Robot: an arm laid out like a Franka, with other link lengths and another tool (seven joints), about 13 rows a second.
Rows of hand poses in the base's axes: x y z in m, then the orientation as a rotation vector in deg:
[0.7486 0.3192 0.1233 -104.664 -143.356 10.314]
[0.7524 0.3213 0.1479 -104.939 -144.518 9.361]
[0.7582 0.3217 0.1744 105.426 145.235 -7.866]
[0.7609 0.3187 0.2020 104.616 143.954 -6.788]
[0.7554 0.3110 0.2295 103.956 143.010 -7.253]
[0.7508 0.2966 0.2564 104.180 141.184 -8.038]
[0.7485 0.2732 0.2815 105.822 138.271 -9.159]
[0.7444 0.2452 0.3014 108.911 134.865 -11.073]
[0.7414 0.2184 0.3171 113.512 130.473 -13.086]
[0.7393 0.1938 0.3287 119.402 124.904 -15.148]
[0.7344 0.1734 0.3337 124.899 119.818 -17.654]
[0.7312 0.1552 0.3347 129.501 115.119 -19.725]
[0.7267 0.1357 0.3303 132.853 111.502 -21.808]
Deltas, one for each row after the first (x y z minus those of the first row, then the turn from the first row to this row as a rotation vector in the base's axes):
[0.0038 0.0021 0.0246 -0.077 -1.218 0.344]
[0.0096 0.0025 0.0511 -0.178 -3.020 0.431]
[0.0123 -0.0005 0.0787 -0.571 -4.661 0.447]
[0.0068 -0.0082 0.1062 -1.505 -5.380 0.505]
[0.0022 -0.0226 0.1331 -2.756 -6.138 -0.226]
[-0.0001 -0.0460 0.1582 -4.240 -6.786 -2.137]
[-0.0042 -0.0740 0.1781 -5.818 -6.658 -5.048]
[-0.0072 -0.1008 0.1938 -7.285 -6.221 -9.181]
[-0.0093 -0.1254 0.2054 -8.673 -5.565 -14.486]
[-0.0142 -0.1458 0.2104 -9.975 -4.326 -19.391]
[-0.0174 -0.1640 0.2114 -11.086 -3.312 -23.682]
[-0.0219 -0.1835 0.2070 -12.138 -2.252 -26.880]

